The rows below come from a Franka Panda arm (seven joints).
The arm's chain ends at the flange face. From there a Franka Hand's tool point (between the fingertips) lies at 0.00 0.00 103.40 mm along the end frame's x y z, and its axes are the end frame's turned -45 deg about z.
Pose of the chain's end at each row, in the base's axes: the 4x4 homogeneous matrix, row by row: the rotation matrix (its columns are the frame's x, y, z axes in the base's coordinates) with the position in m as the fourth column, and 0 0 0 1 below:
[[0.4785, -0.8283, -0.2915, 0.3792], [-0.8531, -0.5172, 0.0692, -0.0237], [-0.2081, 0.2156, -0.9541, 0.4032], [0, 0, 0, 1]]
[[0.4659, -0.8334, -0.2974, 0.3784], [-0.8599, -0.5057, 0.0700, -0.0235], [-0.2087, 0.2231, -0.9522, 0.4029], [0, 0, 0, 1]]
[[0.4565, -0.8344, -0.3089, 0.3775], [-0.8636, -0.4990, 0.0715, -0.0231], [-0.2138, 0.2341, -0.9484, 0.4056], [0, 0, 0, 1]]
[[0.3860, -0.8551, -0.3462, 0.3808], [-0.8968, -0.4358, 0.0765, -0.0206], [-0.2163, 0.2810, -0.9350, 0.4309], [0, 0, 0, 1]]
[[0.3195, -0.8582, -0.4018, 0.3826], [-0.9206, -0.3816, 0.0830, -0.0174], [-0.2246, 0.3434, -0.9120, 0.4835], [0, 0, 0, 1]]
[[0.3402, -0.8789, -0.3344, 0.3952], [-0.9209, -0.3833, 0.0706, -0.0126], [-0.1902, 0.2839, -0.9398, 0.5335], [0, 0, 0, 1]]
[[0.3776, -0.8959, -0.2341, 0.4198], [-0.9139, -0.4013, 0.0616, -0.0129], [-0.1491, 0.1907, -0.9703, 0.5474], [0, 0, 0, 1]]
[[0.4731, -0.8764, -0.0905, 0.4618], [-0.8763, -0.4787, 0.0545, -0.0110], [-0.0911, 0.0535, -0.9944, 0.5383], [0, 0, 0, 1]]
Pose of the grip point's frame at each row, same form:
[[0.9240, -0.2473, -0.2915, 0.3491], [-0.2375, -0.9689, 0.0692, -0.0165], [-0.2996, 0.0053, -0.9541, 0.3045], [0, 0, 0, 1]]
[[0.9187, -0.2599, -0.2974, 0.3476], [-0.2505, -0.9656, 0.0700, -0.0163], [-0.3053, 0.0102, -0.9522, 0.3044], [0, 0, 0, 1]]
[[0.9128, -0.2672, -0.3089, 0.3456], [-0.2578, -0.9635, 0.0715, -0.0157], [-0.3167, 0.0144, -0.9484, 0.3075], [0, 0, 0, 1]]
[[0.8776, -0.3317, -0.3462, 0.3450], [-0.3260, -0.9423, 0.0765, -0.0127], [-0.3516, 0.0457, -0.9350, 0.3342], [0, 0, 0, 1]]
[[0.8328, -0.3809, -0.4018, 0.3411], [-0.3811, -0.9208, 0.0830, -0.0088], [-0.4016, 0.0840, -0.9120, 0.3892], [0, 0, 0, 1]]
[[0.8620, -0.3809, -0.3344, 0.3606], [-0.3801, -0.9222, 0.0706, -0.0053], [-0.3352, 0.0663, -0.9398, 0.4363], [0, 0, 0, 1]]
[[0.9005, -0.3665, -0.2341, 0.3956], [-0.3625, -0.9300, 0.0616, -0.0065], [-0.2403, 0.0294, -0.9703, 0.4471], [0, 0, 0, 1]]
[[0.9542, -0.2852, -0.0905, 0.4524], [-0.2811, -0.9581, 0.0545, -0.0054], [-0.1022, -0.0266, -0.9944, 0.4355], [0, 0, 0, 1]]

